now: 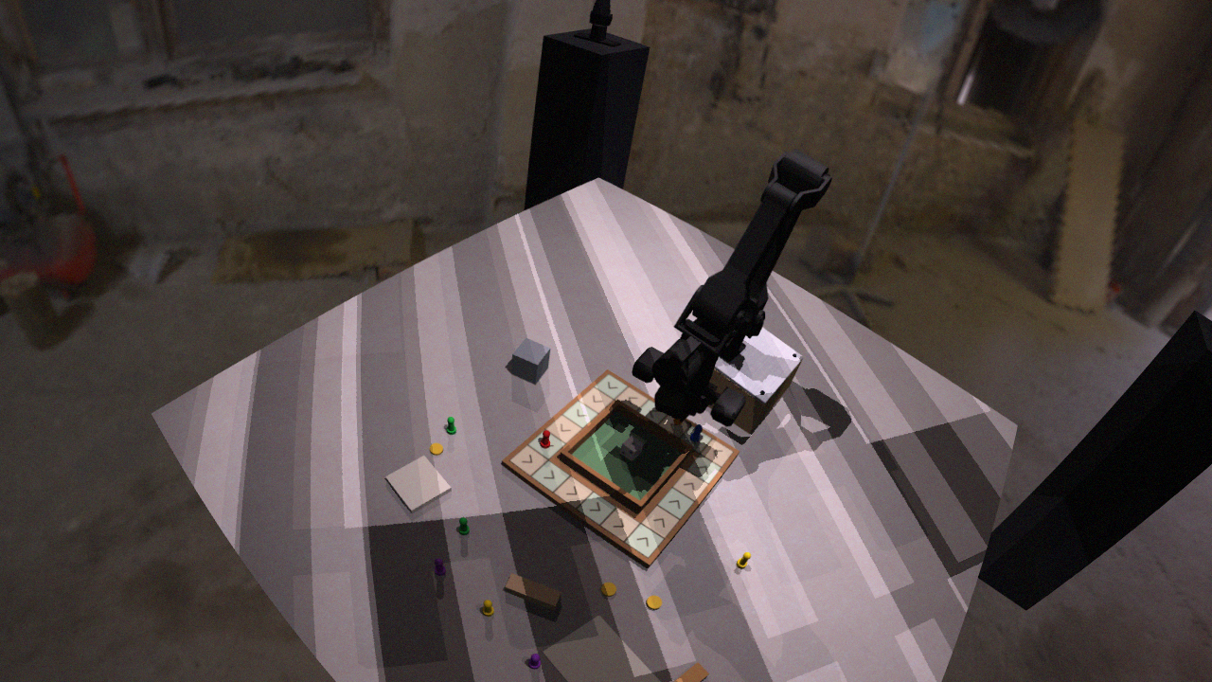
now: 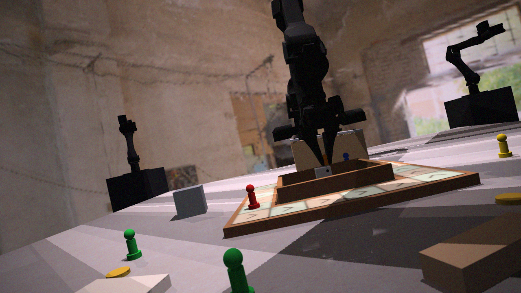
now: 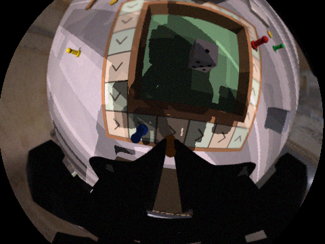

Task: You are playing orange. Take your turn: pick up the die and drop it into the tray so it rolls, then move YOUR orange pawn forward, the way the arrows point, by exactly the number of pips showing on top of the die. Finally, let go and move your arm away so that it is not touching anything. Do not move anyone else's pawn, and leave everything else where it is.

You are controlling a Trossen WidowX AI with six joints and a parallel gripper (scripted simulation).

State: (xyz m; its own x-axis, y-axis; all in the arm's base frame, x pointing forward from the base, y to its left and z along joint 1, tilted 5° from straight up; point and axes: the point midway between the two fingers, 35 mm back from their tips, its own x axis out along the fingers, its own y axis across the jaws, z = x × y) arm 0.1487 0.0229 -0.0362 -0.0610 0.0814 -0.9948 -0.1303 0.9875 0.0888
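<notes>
My gripper tip is 4 cm to the right of the blue pawn. The rest, counted from my gripper tip: orange pawn 1 cm above; then die 11 cm ahead, 2 cm to the right; then green tray 12 cm ahead, 2 cm to the right, 2 cm below.
</notes>
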